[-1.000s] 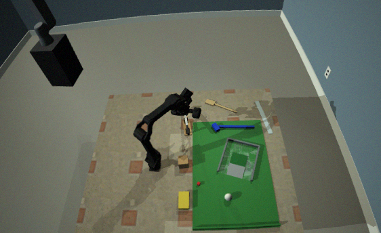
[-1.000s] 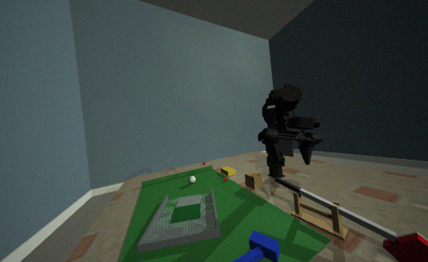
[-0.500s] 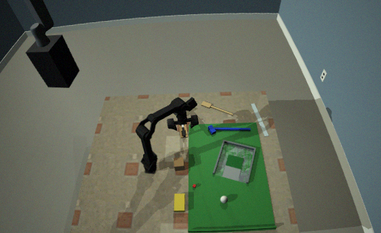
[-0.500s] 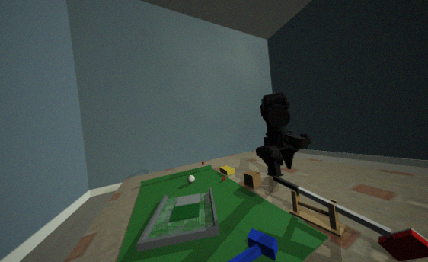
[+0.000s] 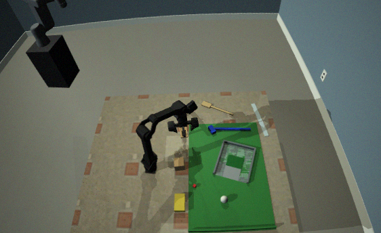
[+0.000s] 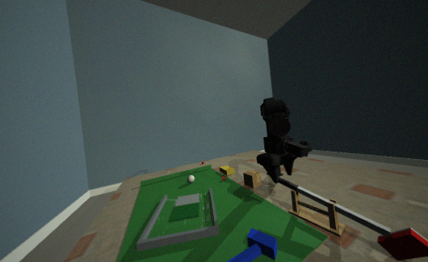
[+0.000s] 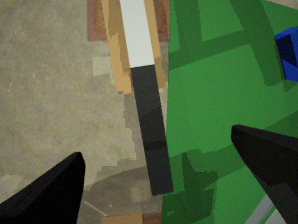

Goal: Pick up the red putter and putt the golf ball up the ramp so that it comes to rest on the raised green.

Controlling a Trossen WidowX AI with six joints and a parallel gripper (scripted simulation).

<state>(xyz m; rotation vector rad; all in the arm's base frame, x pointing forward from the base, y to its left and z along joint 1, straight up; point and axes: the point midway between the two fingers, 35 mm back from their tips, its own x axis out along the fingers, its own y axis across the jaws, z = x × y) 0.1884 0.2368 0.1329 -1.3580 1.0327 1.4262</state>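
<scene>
Now: gripper tip 44 cm to the left of the yellow block, 8 cm above it and 3 cm short of it. The rest, counted from my gripper tip: wooden block 20 cm to the right, 7 cm below, 1 cm behind; then wooden stand 8 cm to the left, 7 cm below, 2 cm behind; then red putter 11 cm to the left, 4 cm below, 4 cm behind.
</scene>
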